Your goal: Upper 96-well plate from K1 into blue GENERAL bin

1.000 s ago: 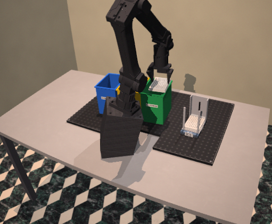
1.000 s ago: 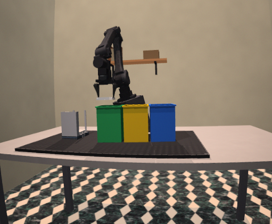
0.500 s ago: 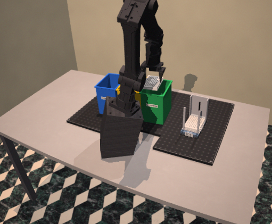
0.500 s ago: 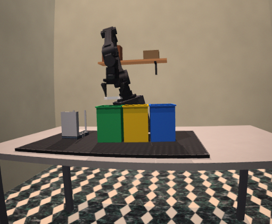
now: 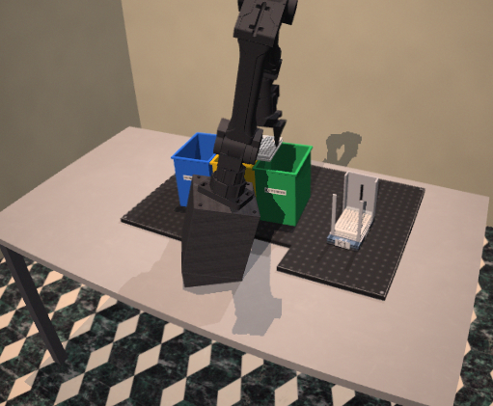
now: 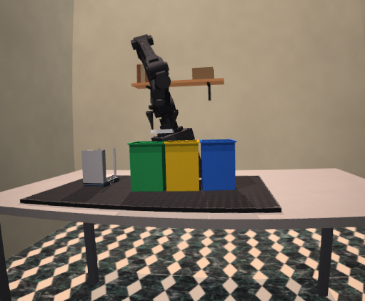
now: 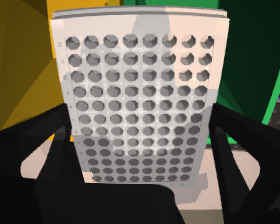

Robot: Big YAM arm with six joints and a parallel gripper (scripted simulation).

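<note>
The blue bin is 210 mm to the left of my hand and 140 mm below it. From my hand the other things lie so: yellow bin 20 mm ahead, 80 mm to the left, 140 mm below; green bin 30 mm ahead, 50 mm to the right, 140 mm below.
</note>
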